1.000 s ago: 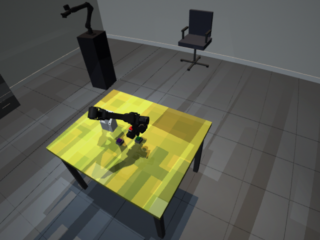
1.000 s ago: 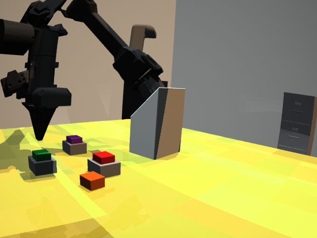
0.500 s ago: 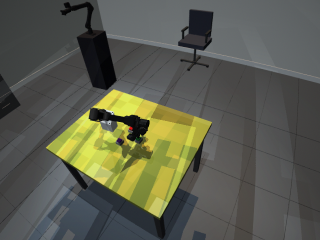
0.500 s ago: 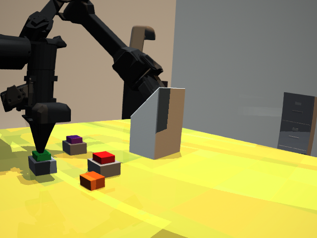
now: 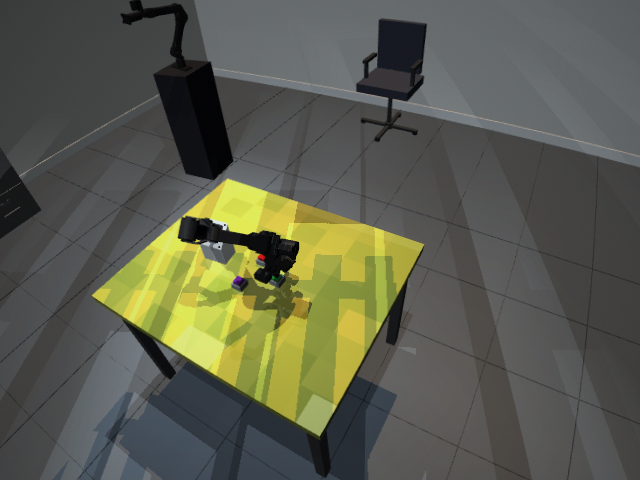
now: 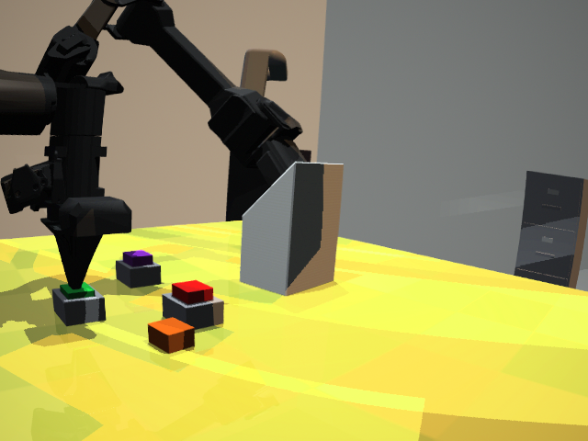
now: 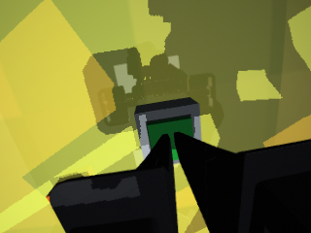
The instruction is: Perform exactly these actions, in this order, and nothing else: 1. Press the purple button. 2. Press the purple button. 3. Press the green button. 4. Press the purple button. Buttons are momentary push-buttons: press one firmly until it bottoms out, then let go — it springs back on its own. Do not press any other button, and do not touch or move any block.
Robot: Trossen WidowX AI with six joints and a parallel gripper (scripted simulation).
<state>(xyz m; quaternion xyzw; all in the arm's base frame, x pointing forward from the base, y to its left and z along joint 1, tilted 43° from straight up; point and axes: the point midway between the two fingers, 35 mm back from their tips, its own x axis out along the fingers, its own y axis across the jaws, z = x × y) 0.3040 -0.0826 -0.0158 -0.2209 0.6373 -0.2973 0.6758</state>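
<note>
The green button lies 1 cm below my gripper tip. Round my gripper tip: purple button 13 cm behind, 7 cm to the right; then orange block 11 cm to the left, 5 cm behind, 2 cm below; then red button 11 cm behind, 8 cm to the left.
</note>
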